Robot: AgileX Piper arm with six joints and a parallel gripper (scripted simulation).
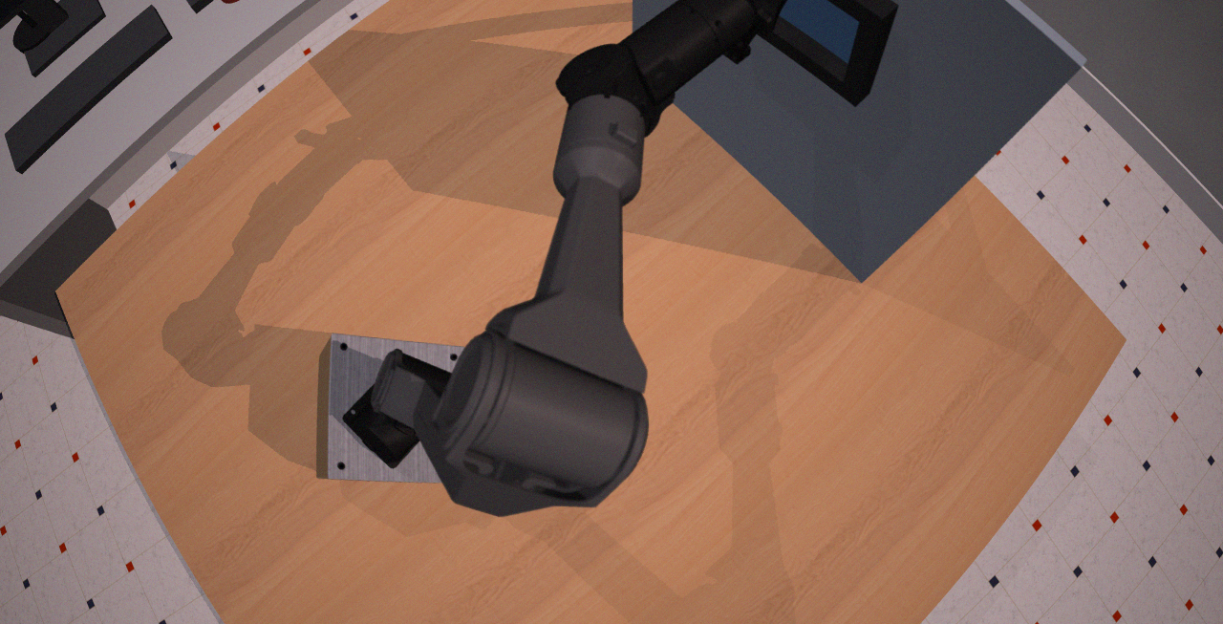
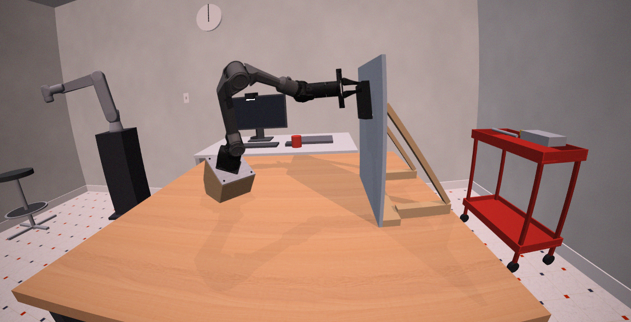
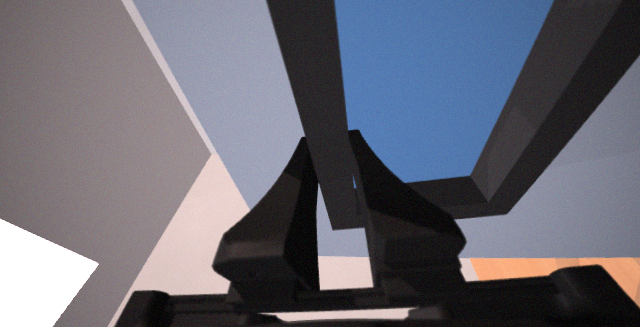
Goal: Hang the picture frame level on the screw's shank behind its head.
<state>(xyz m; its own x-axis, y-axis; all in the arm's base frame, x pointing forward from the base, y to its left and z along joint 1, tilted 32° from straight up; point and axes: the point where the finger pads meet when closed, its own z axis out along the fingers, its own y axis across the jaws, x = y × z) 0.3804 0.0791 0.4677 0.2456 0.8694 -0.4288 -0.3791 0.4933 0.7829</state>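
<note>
Now: the picture frame 1 cm ahead of my hand, 2 cm to the right of it and 5 cm below it. The rest, counted from my hand: wall panel (3 cm ahead, 1 cm to the right, 17 cm below).
</note>
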